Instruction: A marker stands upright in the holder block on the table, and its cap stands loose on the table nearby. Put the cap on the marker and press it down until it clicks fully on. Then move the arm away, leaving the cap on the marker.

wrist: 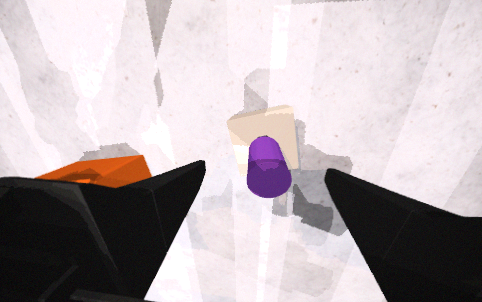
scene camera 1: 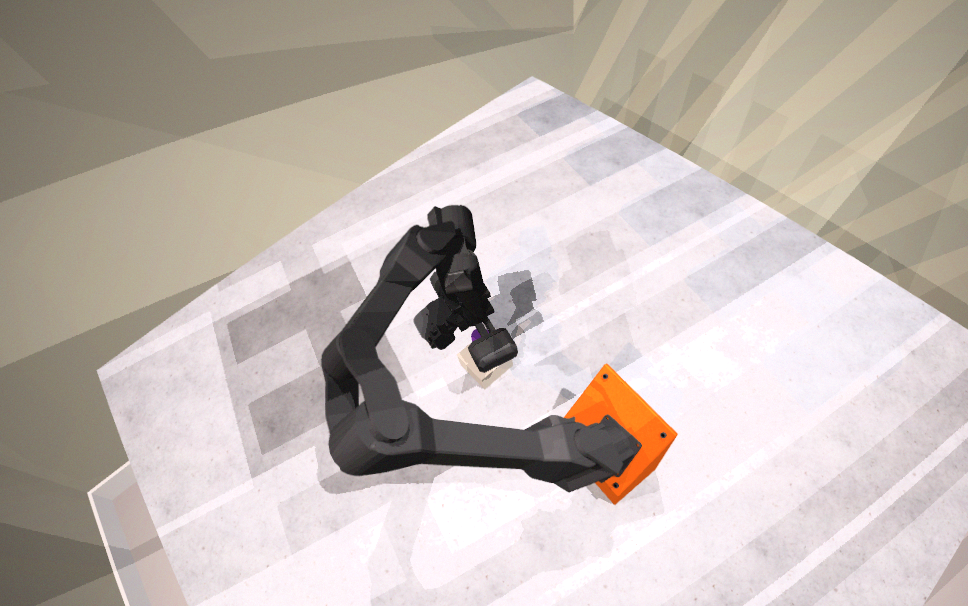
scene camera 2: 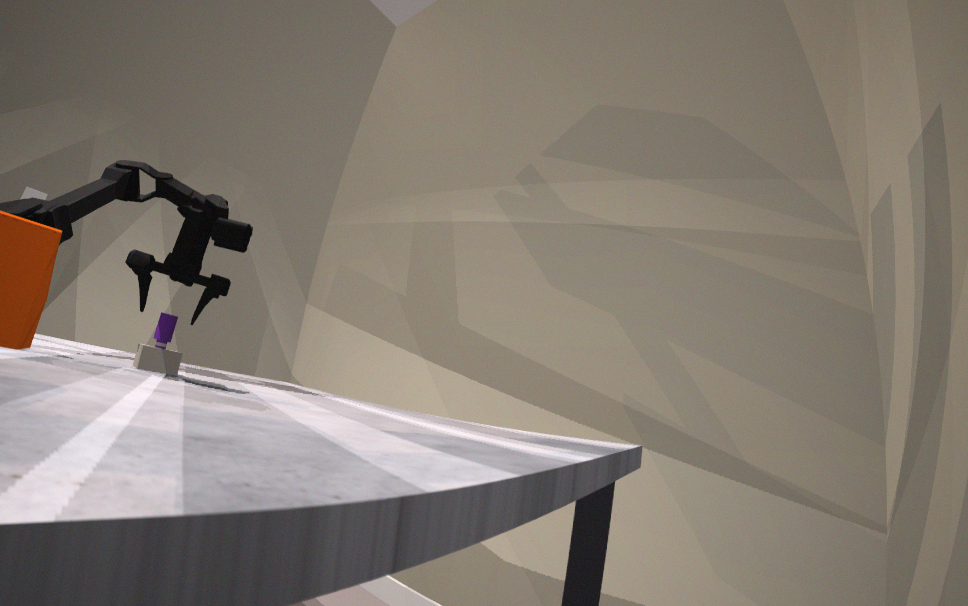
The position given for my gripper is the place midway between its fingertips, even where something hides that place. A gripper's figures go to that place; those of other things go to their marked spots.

My gripper [wrist: 263,169]: 11 cm from the lens. A purple cap [wrist: 268,176] is 10 cm from the lens.
